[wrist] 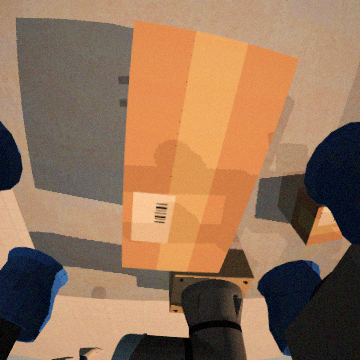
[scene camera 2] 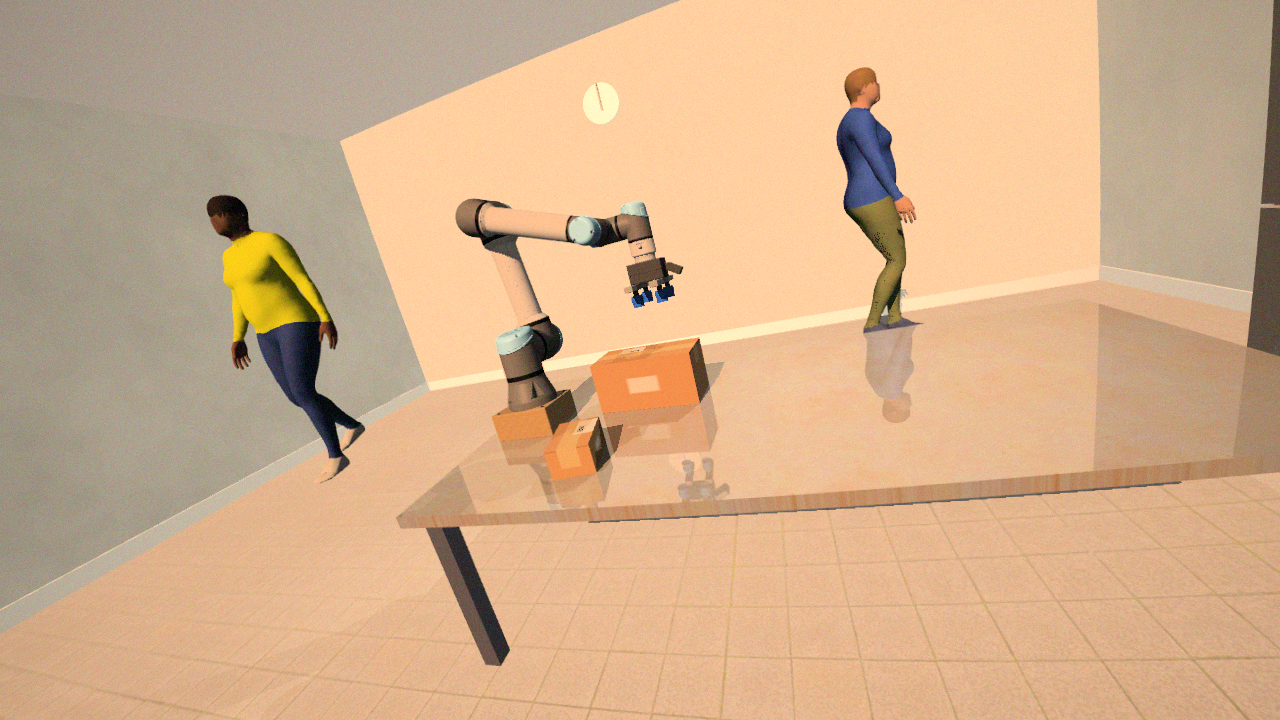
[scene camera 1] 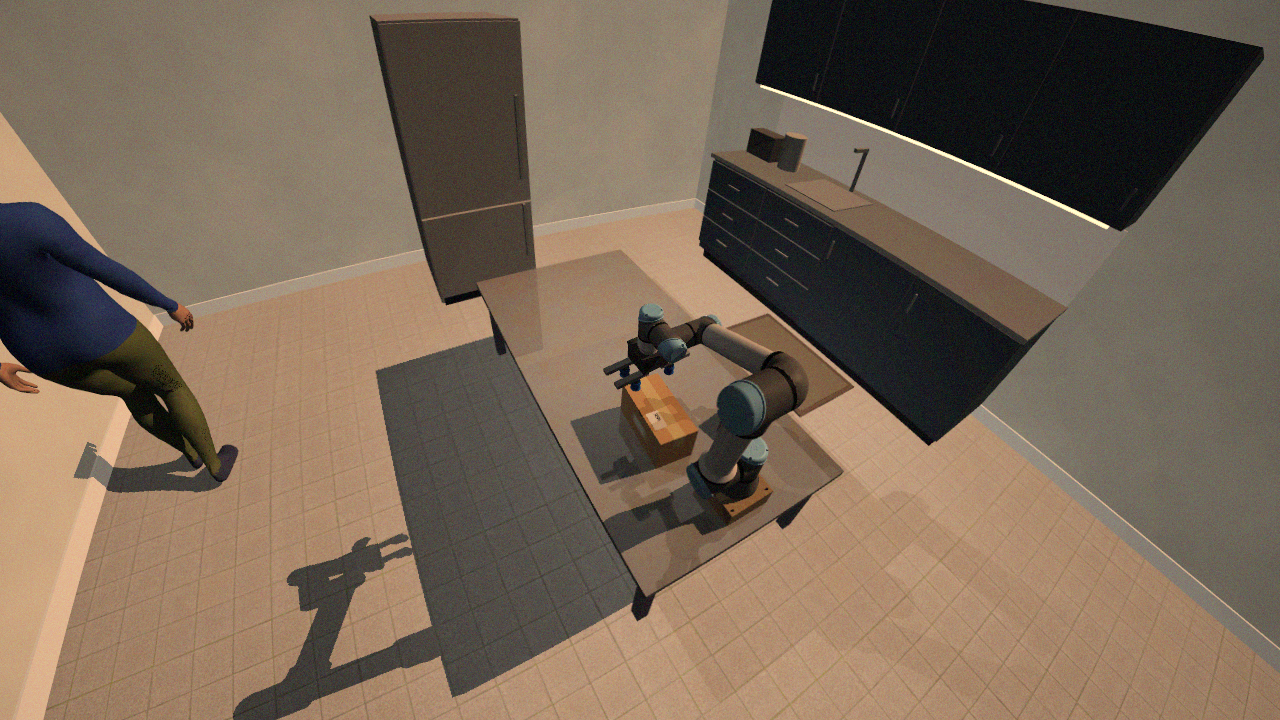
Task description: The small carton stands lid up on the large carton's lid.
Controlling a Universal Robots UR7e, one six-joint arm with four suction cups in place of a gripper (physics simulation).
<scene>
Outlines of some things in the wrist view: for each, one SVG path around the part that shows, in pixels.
My suction head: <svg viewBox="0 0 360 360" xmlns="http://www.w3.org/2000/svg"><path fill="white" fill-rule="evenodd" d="M311 260L299 259L274 266L264 273L257 283L257 289L264 296L267 305L269 331L283 355L291 356L283 333L284 330L308 303L312 290L321 280L319 266ZM13 247L8 251L7 260L0 268L0 317L23 328L20 330L16 341L33 342L50 319L54 298L59 288L68 280L67 272L54 258L37 249L26 246ZM348 122L331 131L315 147L306 164L303 182L307 195L316 203L323 204L330 210L342 236L351 244L360 244L360 121ZM0 121L0 190L11 189L19 182L22 163L20 151L12 134Z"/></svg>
A large carton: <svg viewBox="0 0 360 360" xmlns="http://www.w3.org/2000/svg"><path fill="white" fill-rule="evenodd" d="M134 20L124 148L122 267L218 272L265 158L298 58L219 35Z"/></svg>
A small carton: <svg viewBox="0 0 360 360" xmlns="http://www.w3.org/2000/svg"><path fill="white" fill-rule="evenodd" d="M299 187L290 224L304 244L309 245L344 238L330 210L325 205L316 203L310 198L305 187Z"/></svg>
</scene>
